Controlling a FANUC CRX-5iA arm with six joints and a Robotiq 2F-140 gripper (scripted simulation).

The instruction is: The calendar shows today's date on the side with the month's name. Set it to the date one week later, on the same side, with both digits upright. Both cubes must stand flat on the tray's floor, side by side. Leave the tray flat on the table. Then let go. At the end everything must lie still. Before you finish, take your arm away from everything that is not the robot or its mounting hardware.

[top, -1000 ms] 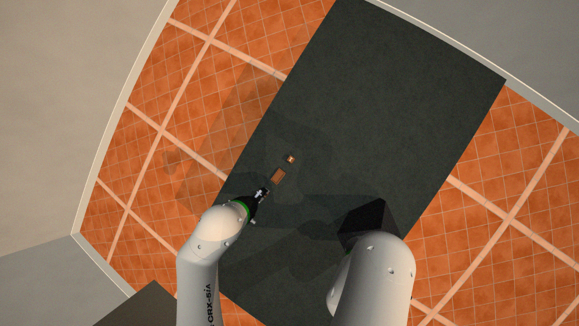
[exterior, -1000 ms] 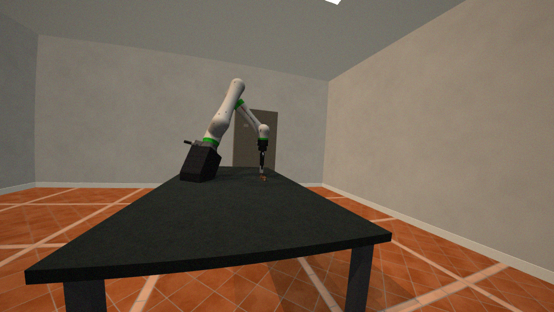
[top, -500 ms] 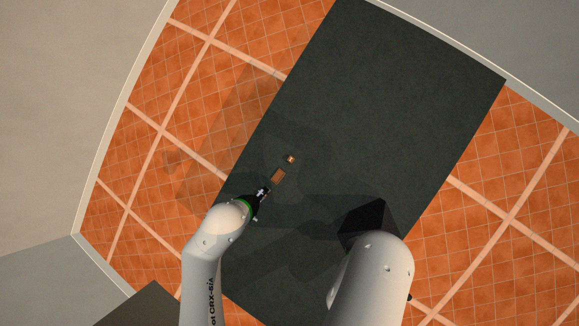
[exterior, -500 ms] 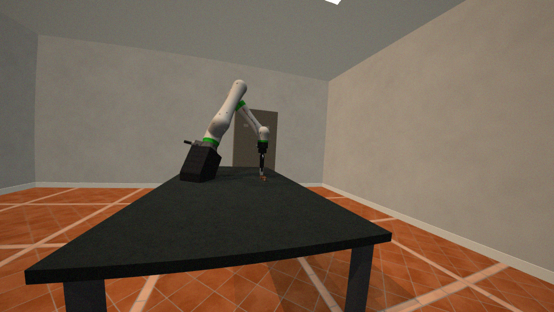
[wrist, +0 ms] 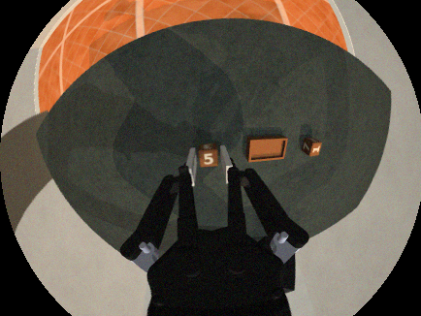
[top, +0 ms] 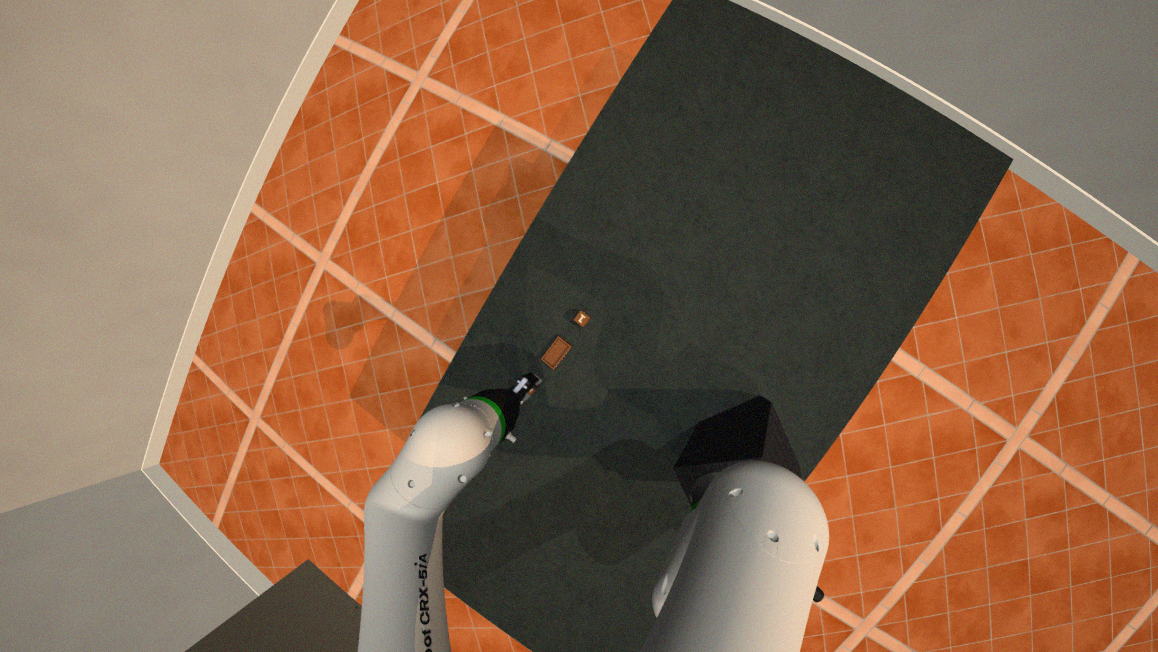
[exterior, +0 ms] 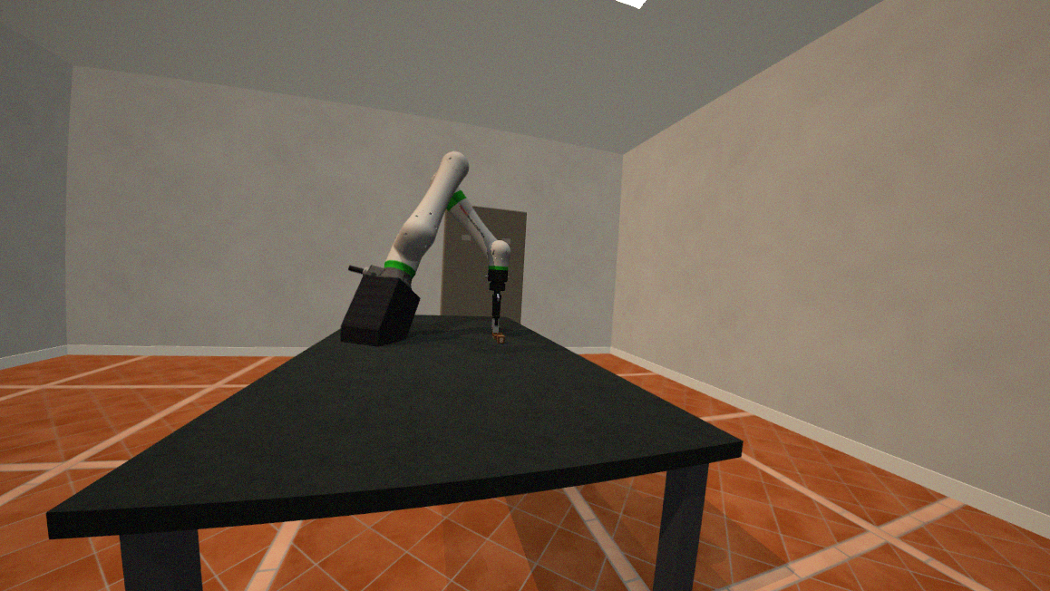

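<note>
My gripper is now 3 cm above the brown cube. From my hand the other things lie so: brown tray: 1 cm ahead, 11 cm to the right, 3 cm below.
</note>
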